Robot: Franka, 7 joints.
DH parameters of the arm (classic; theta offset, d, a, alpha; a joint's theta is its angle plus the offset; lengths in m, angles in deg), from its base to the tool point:
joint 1: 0 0.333 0 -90
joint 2: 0 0 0 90
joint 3: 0 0.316 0.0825 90
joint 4: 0 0 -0.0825 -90
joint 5: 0 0.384 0 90
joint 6: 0 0 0.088 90
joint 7: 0 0.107 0 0
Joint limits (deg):
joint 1: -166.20..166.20
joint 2: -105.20..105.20
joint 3: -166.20..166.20
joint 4: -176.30..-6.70
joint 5: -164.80..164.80
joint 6: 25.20..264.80
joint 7: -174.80..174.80
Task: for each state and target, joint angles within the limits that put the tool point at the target. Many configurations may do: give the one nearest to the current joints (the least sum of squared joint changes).
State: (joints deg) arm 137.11 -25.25 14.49 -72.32 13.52 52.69 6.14
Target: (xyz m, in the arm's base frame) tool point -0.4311 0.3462 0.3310
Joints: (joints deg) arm 132.58 27.14 6.81 -92.49 10.55 63.01 6.14
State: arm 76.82 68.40 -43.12 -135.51 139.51 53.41 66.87
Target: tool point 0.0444 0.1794 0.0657
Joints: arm 87.42 53.60 -26.63 -169.87 124.94 41.73 66.87
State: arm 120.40 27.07 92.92 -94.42 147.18 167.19 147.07
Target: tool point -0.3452 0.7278 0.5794
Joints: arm 88.86 62.01 72.25 -42.37 145.72 144.50 147.07
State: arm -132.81 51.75 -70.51 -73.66 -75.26 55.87 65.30
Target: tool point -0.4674 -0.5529 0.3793
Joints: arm -96.82 69.66 -49.52 -58.96 -79.97 65.33 65.30
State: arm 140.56 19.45 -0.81 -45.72 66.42 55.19 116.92
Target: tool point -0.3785 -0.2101 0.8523
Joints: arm 166.20 4.28 28.49 -57.17 65.77 47.30 116.92
